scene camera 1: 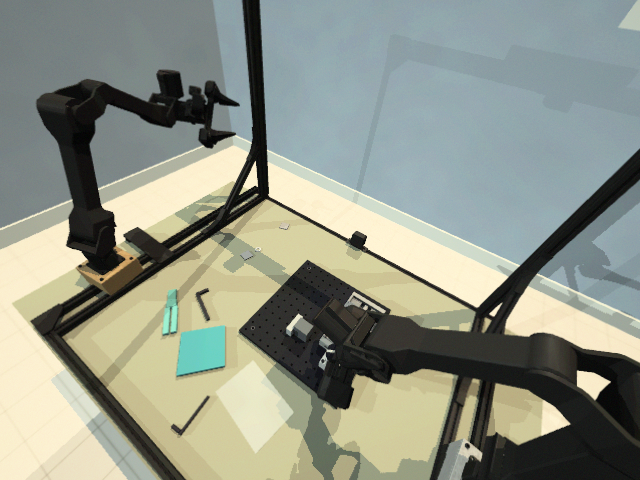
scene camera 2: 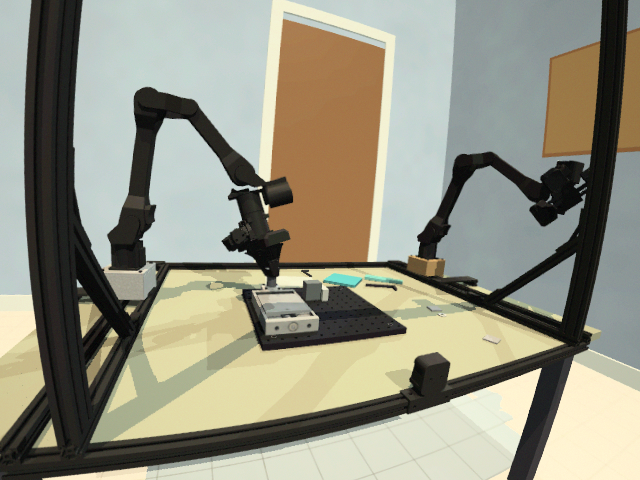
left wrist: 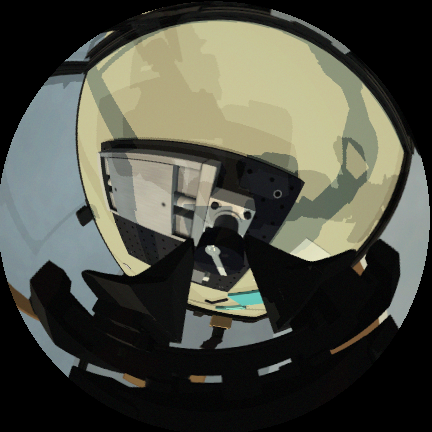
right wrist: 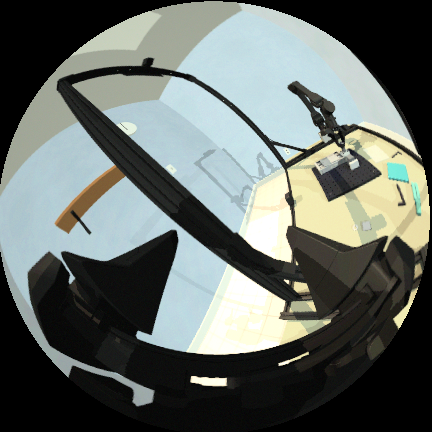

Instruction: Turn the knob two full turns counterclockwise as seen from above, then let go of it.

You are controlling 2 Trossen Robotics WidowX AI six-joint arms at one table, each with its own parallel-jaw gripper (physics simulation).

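Observation:
The black knob with a white pointer mark sits at the end of a silver stage on the black perforated board. My left gripper points down over the board's edge, its fingers shut on the knob from both sides. In the scene views the gripper hides the knob. My right gripper is open and empty, held high in the air far from the board.
A grey block stands on the board beside the stage. A teal plate, teal strips and two black hex keys lie on the table. Black frame posts ring the table.

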